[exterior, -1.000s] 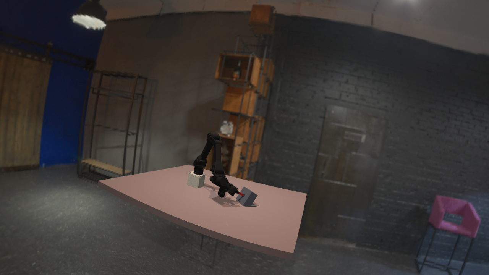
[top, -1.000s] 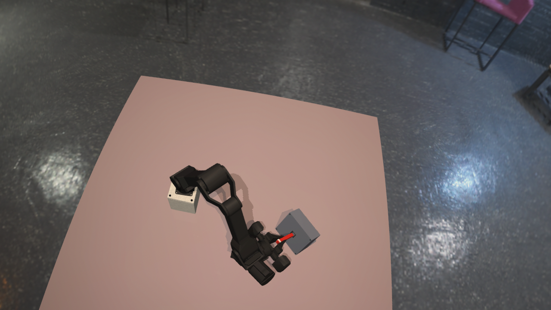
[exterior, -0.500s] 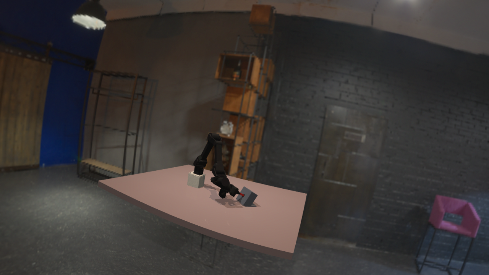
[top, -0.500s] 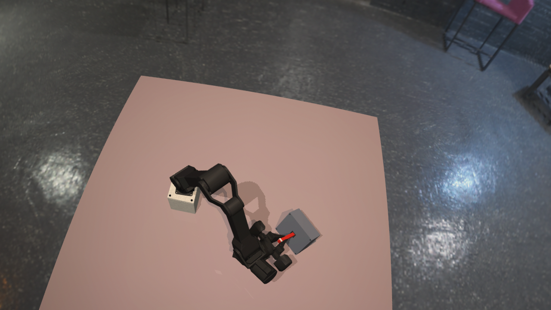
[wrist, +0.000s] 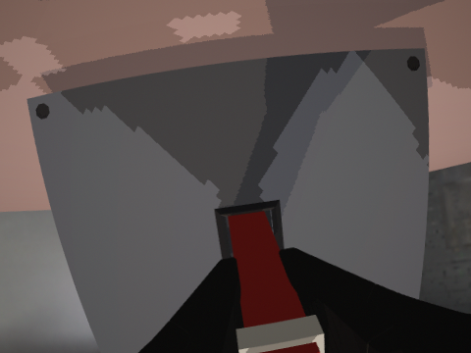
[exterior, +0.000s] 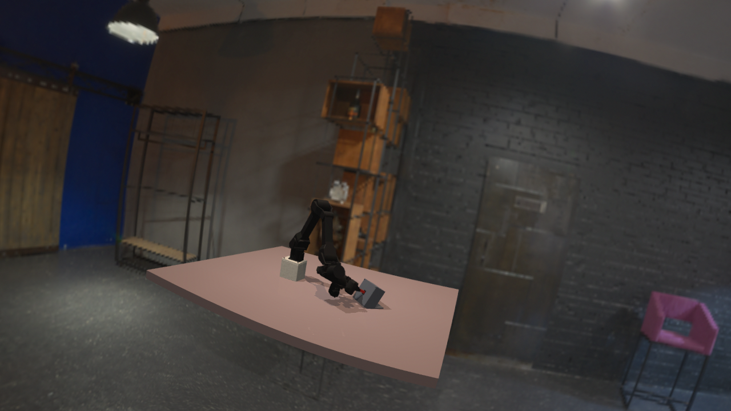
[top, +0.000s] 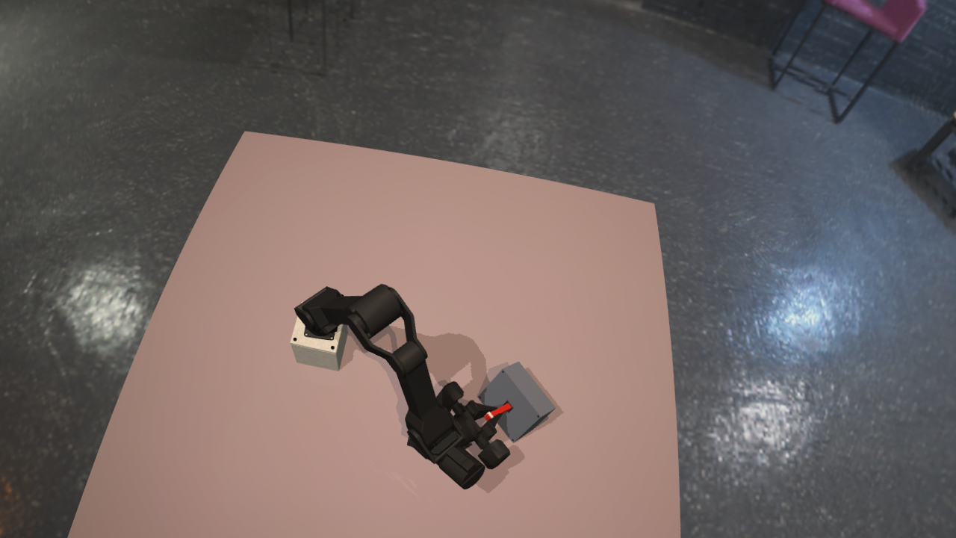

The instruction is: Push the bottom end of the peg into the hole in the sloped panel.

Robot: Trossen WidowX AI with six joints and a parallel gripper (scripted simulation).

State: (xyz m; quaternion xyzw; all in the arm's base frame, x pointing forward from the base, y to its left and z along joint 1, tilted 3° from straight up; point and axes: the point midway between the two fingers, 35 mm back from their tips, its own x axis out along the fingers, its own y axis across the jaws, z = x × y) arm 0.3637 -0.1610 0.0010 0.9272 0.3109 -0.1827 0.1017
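Now: the grey sloped panel 40 mm ahead of my gripper tip, 30 mm to the left of it and 20 mm below it. Also, from my gripper tip: red square peg 10 mm behind, 10 mm to the right, 10 mm above.
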